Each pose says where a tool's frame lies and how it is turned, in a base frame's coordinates. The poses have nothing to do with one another.
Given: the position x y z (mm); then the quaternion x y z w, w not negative.
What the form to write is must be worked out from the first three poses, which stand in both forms.
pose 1, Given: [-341.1 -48.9 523.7 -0.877 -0.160 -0.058 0.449]
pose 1, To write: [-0.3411 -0.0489 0.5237 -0.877 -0.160 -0.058 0.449]
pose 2, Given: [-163.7 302.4 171.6 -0.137 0.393 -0.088 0.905]
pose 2, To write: [-0.1637 0.3024 0.1716 -0.137 0.393 -0.088 0.905]
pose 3, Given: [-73.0 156.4 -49.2 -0.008 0.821 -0.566 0.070]
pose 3, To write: [-0.0730 0.1564 -0.0492 -0.008 0.821 -0.566 0.070]
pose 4, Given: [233.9 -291.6 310.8 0.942 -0.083 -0.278 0.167]
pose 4, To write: [0.2339 -0.2916 0.3108 0.942 -0.083 -0.278 0.167]
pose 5, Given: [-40.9 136.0 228.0 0.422 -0.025 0.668 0.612]
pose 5, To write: [-0.0409 0.1360 0.2280 0.422 -0.025 0.668 0.612]
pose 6, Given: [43.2 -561.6 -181.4 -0.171 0.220 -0.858 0.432]
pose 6, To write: [0.0432 -0.5616 -0.1814 -0.171 0.220 -0.858 0.432]
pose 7, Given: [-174.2 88.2 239.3 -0.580 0.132 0.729 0.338]
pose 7, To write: [-0.1742 0.0882 0.2393 -0.580 0.132 0.729 0.338]
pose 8, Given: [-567.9 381.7 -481.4 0.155 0.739 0.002 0.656]
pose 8, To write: [-0.5679 0.3817 -0.4814 0.155 0.739 0.002 0.656]
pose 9, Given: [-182.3 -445.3 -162.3 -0.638 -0.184 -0.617 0.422]
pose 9, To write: [-0.1823 -0.4453 -0.1623 -0.638 -0.184 -0.617 0.422]
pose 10, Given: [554.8 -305.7 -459.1 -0.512 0.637 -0.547 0.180]
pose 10, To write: [0.5548 -0.3057 -0.4591 -0.512 0.637 -0.547 0.180]
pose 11, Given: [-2.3 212.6 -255.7 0.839 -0.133 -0.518 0.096]
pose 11, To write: [-0.0023 0.2126 -0.2557 0.839 -0.133 -0.518 0.096]
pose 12, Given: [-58.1 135.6 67.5 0.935 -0.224 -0.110 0.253]
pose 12, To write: [-0.0581 0.1356 0.0675 0.935 -0.224 -0.110 0.253]
